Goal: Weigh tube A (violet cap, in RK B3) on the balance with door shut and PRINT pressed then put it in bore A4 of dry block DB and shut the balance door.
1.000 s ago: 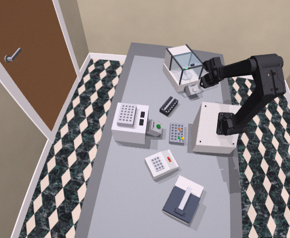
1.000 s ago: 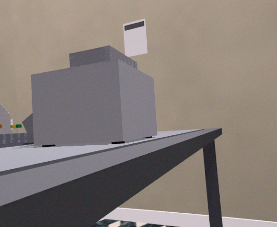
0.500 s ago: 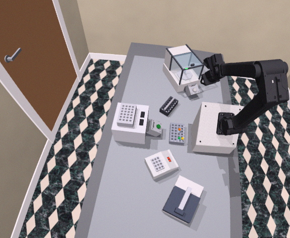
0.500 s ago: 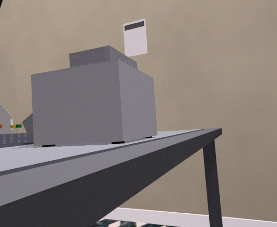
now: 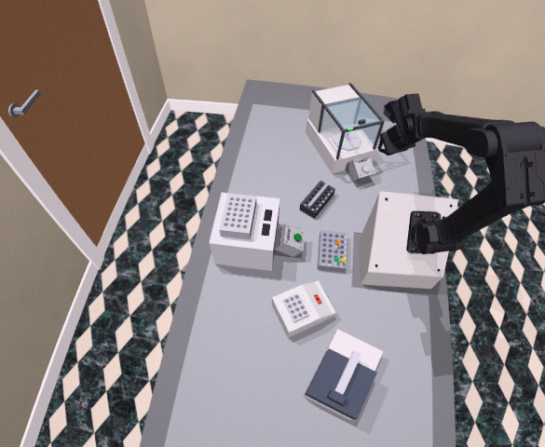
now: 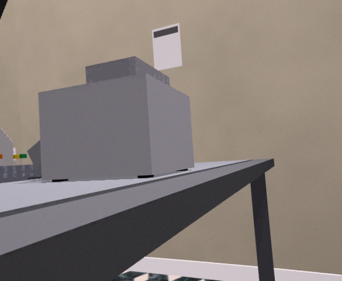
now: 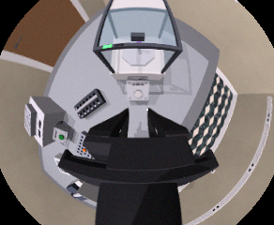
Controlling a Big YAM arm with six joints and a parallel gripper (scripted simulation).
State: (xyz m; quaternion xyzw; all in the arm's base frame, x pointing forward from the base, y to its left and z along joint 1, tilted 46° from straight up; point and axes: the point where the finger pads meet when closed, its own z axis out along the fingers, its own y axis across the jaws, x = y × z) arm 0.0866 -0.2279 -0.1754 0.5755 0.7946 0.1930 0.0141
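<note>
Right now my hand is 70 mm short of the balance door, 150 mm to the left of it and 10 mm above it. From my hand the other things lie so: tube rack RK: 150 mm ahead, 270 mm to the left, 200 mm below; then black magnet block MG: 190 mm ahead, 70 mm to the left, 200 mm below; then white PRINT key: 20 mm ahead, 40 mm to the right, 150 mm below.
</note>
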